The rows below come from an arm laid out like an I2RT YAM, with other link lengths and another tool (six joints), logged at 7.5 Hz.
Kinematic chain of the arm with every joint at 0, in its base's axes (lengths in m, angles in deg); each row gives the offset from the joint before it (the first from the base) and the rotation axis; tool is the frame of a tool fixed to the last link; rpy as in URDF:
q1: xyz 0 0 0.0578 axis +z
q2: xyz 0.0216 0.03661 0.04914 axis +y
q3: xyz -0.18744 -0.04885 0 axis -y
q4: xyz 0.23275 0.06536 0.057 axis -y
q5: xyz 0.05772 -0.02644 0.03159 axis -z
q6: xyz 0.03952 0 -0.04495 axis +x
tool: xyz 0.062 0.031 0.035 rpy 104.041 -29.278 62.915
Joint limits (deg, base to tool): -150..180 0..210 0..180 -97..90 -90..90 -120..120
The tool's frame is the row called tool.
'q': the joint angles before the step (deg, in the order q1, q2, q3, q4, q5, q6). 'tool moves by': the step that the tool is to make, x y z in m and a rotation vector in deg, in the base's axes. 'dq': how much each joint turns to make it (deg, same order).
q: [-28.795 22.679 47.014 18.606 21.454 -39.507]
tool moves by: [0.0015 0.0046 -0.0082 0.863 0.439 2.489]
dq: [1.430 -1.784 -1.985 -1.029 -0.410 1.205]
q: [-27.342 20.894 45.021 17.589 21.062 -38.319]
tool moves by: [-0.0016 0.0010 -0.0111 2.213 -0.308 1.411]
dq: [0.787 -2.886 -2.891 -1.513 0.913 2.155]
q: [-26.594 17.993 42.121 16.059 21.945 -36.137]
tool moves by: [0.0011 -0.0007 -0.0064 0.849 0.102 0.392]
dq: [0.208 -1.039 -1.606 -0.173 0.316 0.719]
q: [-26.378 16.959 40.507 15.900 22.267 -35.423]
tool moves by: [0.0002 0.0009 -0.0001 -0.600 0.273 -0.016]
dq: [0.007 -0.092 -0.095 0.237 -0.402 -0.564]
